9 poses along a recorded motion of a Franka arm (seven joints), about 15 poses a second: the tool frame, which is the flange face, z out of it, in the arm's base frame.
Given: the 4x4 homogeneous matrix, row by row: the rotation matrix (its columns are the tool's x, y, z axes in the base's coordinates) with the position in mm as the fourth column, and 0 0 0 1 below. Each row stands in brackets.
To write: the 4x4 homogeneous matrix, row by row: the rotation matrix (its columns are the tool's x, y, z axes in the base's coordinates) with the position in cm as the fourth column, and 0 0 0 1 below. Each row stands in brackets. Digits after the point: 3 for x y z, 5 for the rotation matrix.
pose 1, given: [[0.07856 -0.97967 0.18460 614.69], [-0.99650 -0.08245 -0.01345 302.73], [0.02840 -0.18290 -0.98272 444.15], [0 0 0 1]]
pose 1, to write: [[0.07856 -0.97967 0.18460 61.469], [-0.99650 -0.08245 -0.01345 30.273], [0.02840 -0.18290 -0.98272 44.415], [0 0 0 1]]
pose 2, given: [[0.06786 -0.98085 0.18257 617.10], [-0.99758 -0.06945 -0.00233 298.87], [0.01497 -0.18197 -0.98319 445.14], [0 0 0 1]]
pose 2, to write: [[0.06786 -0.98085 0.18257 61.710], [-0.99758 -0.06945 -0.00233 29.887], [0.01497 -0.18197 -0.98319 44.514], [0 0 0 1]]
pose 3, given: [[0.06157 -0.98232 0.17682 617.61], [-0.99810 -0.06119 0.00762 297.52], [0.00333 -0.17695 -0.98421 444.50], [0 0 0 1]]
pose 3, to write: [[0.06157 -0.98232 0.17682 61.761], [-0.99810 -0.06119 0.00762 29.752], [0.00333 -0.17695 -0.98421 44.450], [0 0 0 1]]
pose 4, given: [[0.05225 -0.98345 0.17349 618.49], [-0.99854 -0.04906 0.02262 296.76], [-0.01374 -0.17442 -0.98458 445.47], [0 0 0 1]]
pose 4, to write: [[0.05225 -0.98345 0.17349 61.849], [-0.99854 -0.04906 0.02262 29.676], [-0.01374 -0.17442 -0.98458 44.547], [0 0 0 1]]
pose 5, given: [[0.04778 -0.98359 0.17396 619.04], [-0.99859 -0.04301 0.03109 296.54], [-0.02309 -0.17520 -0.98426 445.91], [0 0 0 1]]
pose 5, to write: [[0.04778 -0.98359 0.17396 61.904], [-0.99859 -0.04301 0.03109 29.654], [-0.02309 -0.17520 -0.98426 44.591], [0 0 0 1]]
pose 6, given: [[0.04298 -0.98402 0.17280 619.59], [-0.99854 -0.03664 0.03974 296.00], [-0.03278 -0.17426 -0.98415 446.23], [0 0 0 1]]
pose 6, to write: [[0.04298 -0.98402 0.17280 61.959], [-0.99854 -0.03664 0.03974 29.600], [-0.03278 -0.17426 -0.98415 44.623], [0 0 0 1]]
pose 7, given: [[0.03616 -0.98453 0.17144 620.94], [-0.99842 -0.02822 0.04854 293.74], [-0.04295 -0.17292 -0.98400 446.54], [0 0 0 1]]
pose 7, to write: [[0.03616 -0.98453 0.17144 62.094], [-0.99842 -0.02822 0.04854 29.374], [-0.04295 -0.17292 -0.98400 44.654], [0 0 0 1]]
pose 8, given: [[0.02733 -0.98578 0.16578 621.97], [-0.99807 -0.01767 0.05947 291.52], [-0.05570 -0.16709 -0.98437 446.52], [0 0 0 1]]
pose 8, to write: [[0.02733 -0.98578 0.16578 62.197], [-0.99807 -0.01767 0.05947 29.152], [-0.05570 -0.16709 -0.98437 44.652], [0 0 0 1]]
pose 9, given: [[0.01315 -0.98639 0.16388 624.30], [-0.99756 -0.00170 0.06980 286.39], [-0.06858 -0.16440 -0.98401 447.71], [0 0 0 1]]
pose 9, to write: [[0.01315 -0.98639 0.16388 62.430], [-0.99756 -0.00170 0.06980 28.639], [-0.06858 -0.16440 -0.98401 44.771], [0 0 0 1]]
